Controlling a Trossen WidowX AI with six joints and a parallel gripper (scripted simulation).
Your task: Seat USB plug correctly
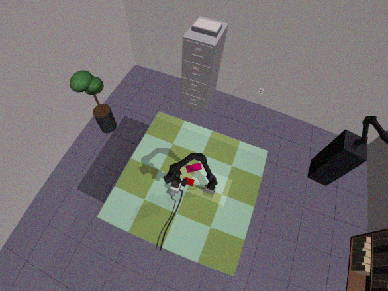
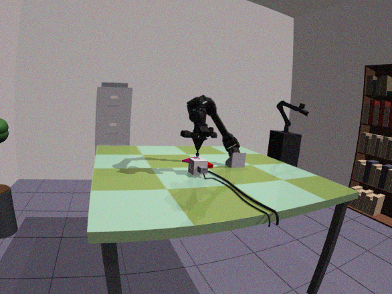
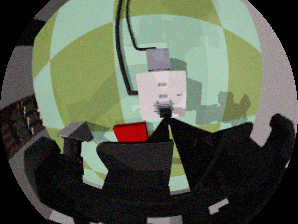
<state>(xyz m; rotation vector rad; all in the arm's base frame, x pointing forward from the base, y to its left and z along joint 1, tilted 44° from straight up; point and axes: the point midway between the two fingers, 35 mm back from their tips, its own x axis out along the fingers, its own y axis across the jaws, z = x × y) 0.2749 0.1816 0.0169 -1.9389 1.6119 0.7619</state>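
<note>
The dark USB plug lies 20 mm below my gripper tip. From my gripper tip the other things lie so: magenta block (250 mm to the right, 110 mm below, 60 mm behind); then red block (110 mm below, 100 mm to the right, 80 mm behind).
</note>
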